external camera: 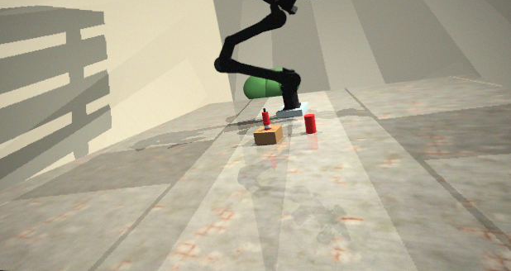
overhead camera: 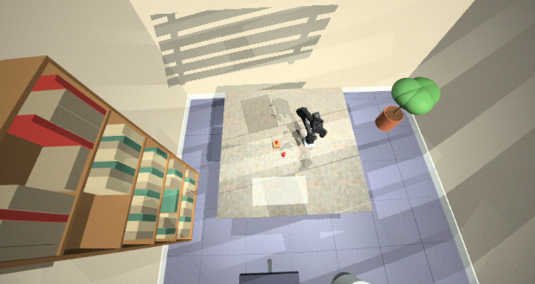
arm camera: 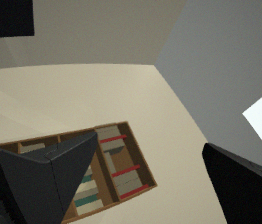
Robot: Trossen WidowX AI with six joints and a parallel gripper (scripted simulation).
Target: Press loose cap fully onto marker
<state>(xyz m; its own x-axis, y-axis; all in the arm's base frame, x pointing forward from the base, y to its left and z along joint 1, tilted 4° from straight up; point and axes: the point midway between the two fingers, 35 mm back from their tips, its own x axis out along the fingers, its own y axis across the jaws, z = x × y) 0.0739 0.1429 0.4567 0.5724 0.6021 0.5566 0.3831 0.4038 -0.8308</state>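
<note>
My gripper tip is 48 cm above the red cap, 16 cm short of it and 5 cm to the left of it. From my gripper tip the other things lie so: brown holder block (49 cm below, 20 cm ahead, 17 cm to the right); then red marker (44 cm below, 20 cm ahead, 17 cm to the right).
</note>
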